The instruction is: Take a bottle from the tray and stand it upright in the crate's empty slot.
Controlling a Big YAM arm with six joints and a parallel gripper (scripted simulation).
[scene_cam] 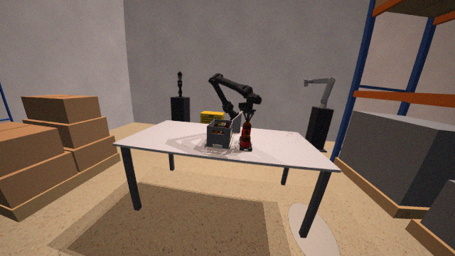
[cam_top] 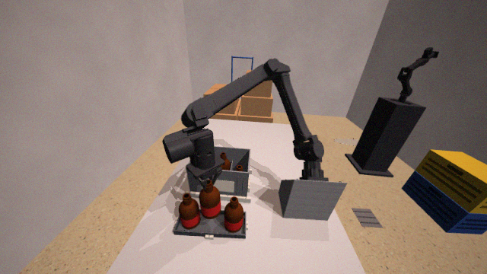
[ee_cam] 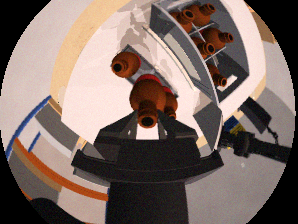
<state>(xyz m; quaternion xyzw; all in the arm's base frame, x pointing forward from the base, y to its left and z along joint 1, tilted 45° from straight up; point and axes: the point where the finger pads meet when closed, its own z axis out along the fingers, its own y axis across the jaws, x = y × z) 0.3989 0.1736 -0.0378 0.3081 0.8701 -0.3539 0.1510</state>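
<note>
My hand is 6 cm above the brown bottle. From my hand the other things lie so: grey crate 1 cm ahead, 22 cm to the right, 14 cm below; then dark tray 22 cm below.
</note>
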